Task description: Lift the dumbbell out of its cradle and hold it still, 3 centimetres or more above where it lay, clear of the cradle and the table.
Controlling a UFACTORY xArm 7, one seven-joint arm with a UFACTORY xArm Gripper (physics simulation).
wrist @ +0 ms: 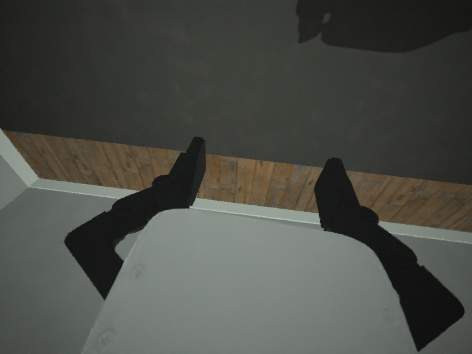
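My gripper is open, its two black fingers wide apart with no object between them. The fingertips show against the edge of the dark table surface and the wooden floor behind it. The dumbbell and its cradle do not show in the wrist view, so I cannot tell where the gripper is relative to them.
The dark table surface fills the upper part of the view, with a shadow at the upper right. Past its edge lie a strip of wooden floor, a pale skirting board and a grey wall.
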